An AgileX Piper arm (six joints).
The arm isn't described. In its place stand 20 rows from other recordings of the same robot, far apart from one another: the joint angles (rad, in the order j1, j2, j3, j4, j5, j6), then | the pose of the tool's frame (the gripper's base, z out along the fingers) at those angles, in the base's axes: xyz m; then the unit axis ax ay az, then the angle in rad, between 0 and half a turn.
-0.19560 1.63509 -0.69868 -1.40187 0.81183 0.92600 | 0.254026 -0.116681 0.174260 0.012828 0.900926 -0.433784 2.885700
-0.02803 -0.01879 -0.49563 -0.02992 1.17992 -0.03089 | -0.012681 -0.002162 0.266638 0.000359 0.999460 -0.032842 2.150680
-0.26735 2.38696 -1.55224 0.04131 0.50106 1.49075 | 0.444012 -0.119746 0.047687 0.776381 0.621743 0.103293 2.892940
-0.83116 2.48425 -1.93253 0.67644 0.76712 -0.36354 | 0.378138 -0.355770 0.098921 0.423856 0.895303 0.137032 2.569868
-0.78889 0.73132 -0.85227 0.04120 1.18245 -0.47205 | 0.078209 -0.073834 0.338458 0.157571 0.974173 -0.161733 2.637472
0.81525 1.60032 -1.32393 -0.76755 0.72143 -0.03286 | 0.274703 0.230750 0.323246 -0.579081 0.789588 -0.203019 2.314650
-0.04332 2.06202 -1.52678 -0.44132 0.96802 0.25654 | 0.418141 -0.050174 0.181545 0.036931 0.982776 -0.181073 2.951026
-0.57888 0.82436 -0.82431 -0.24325 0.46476 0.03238 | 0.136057 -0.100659 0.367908 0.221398 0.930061 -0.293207 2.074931
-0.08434 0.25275 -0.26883 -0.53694 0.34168 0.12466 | 0.069791 -0.021552 0.261507 -0.077163 0.961044 -0.265405 1.853926
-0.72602 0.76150 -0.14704 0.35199 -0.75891 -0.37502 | 0.087847 -0.106858 0.256215 0.374016 0.770580 -0.516061 1.670723
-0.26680 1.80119 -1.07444 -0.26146 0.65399 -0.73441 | 0.326543 -0.104085 0.171090 -0.317428 0.936720 -0.147628 2.990176
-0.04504 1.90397 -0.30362 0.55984 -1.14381 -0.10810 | 0.235264 -0.054635 0.094597 0.249448 0.943763 -0.216994 2.022667
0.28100 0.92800 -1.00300 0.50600 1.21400 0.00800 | 0.131644 0.081013 0.365907 -0.105598 0.951567 0.288739 2.718512
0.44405 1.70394 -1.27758 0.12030 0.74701 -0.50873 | 0.323784 0.162254 0.254986 -0.427637 0.902891 0.043753 2.654768
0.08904 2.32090 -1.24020 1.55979 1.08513 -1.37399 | 0.389748 0.115587 0.069092 -0.108566 0.840710 0.530491 2.803420
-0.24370 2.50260 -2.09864 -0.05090 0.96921 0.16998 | 0.504138 -0.129283 0.115968 0.194123 0.980569 -0.028307 2.858749
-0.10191 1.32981 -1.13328 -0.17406 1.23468 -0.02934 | 0.239586 -0.039456 0.313572 0.016817 0.995569 -0.092513 2.927339
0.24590 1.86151 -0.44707 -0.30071 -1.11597 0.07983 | 0.270693 0.092903 0.124469 -0.249551 0.946497 0.204616 1.847000
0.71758 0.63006 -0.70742 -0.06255 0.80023 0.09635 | 0.086718 0.070269 0.329454 -0.311165 0.935611 0.166758 2.262534
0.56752 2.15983 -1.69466 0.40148 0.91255 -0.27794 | 0.370616 0.269619 0.182126 -0.309914 0.931106 0.192339 2.920239
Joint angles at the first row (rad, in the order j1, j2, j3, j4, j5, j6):
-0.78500, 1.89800, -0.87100, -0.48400, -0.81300, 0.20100
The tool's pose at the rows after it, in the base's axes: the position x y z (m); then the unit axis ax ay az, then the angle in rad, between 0 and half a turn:
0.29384 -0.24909 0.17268 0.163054 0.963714 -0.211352 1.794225
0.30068 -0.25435 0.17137 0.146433 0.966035 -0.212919 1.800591
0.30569 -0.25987 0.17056 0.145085 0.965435 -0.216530 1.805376
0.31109 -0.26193 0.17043 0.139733 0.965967 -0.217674 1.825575
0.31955 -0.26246 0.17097 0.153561 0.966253 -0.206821 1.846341
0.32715 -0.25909 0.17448 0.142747 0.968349 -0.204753 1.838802
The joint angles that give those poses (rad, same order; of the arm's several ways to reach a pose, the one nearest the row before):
-0.78499, 1.91701, -0.90099, -0.49598, -0.81401, 0.20198
-0.78501, 1.94201, -0.94100, -0.52300, -0.80001, 0.20300
-0.78499, 1.96199, -0.97400, -0.52500, -0.78499, 0.20300
-0.77700, 1.97200, -1.00097, -0.52999, -0.75003, 0.20198
-0.75799, 1.98199, -1.03499, -0.52098, -0.69700, 0.22999
-0.73898, 1.98400, -1.05500, -0.52398, -0.68600, 0.23198

